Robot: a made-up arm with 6 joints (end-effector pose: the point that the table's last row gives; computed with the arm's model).
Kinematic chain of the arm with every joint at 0, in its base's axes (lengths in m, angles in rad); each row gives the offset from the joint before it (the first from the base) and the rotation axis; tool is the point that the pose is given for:
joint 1: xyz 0 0 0.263 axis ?
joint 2: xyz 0 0 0 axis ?
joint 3: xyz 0 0 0.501 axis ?
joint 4: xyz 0 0 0 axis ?
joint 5: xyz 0.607 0 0 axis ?
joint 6: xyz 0 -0.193 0 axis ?
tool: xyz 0 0 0
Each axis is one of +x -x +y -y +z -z.
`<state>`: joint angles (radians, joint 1 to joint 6).
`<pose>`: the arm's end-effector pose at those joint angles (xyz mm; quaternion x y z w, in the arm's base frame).
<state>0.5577 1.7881 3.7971 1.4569 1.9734 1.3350</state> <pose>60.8 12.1 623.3 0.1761 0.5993 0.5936 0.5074</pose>
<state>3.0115 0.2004 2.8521 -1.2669 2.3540 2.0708</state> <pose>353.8 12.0 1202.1 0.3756 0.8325 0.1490 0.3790</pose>
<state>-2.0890 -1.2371 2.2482 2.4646 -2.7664 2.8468</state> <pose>628.0 797.8 108.7 -0.0870 0.1449 -0.9053 0.3898</pose>
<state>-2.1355 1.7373 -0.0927 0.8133 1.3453 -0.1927</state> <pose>-365.7 -329.5 -442.7 0.2701 0.0431 -0.5974 0.7538</pose>
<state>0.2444 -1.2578 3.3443 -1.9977 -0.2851 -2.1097</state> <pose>-716.1 -96.2 -166.7 -0.6048 0.1754 0.7038 0.3289</pose>
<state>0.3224 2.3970 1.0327 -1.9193 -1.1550 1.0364</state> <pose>250.8 153.3 -736.7 0.5296 0.6098 0.2830 0.5173</pose>
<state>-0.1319 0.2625 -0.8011 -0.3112 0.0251 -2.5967</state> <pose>345.8 -231.2 187.5 0.8635 -0.0023 -0.4995 0.0704</pose>
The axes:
joint 1: +z
joint 2: +y
joint 3: -y
joint 4: -x
joint 5: -y
joint 6: -x

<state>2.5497 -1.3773 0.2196 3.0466 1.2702 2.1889</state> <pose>329.2 -452.8 965.7 0.2509 0.4020 0.8688 0.1433</pose>
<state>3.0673 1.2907 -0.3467 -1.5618 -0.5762 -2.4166</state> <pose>-247.7 20.2 -191.3 0.1268 0.5081 -0.4814 0.7028</pose>
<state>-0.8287 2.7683 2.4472 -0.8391 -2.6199 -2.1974</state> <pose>387.1 -612.9 -531.3 -0.4436 -0.6180 0.5431 0.3555</pose>
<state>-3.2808 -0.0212 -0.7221 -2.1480 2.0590 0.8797</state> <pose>-360.2 -55.9 248.8 -0.0969 -0.0003 0.3424 0.9345</pose>
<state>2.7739 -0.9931 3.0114 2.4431 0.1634 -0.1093</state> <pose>618.8 -396.8 -5.3 0.3972 0.2438 -0.3404 0.8167</pose>
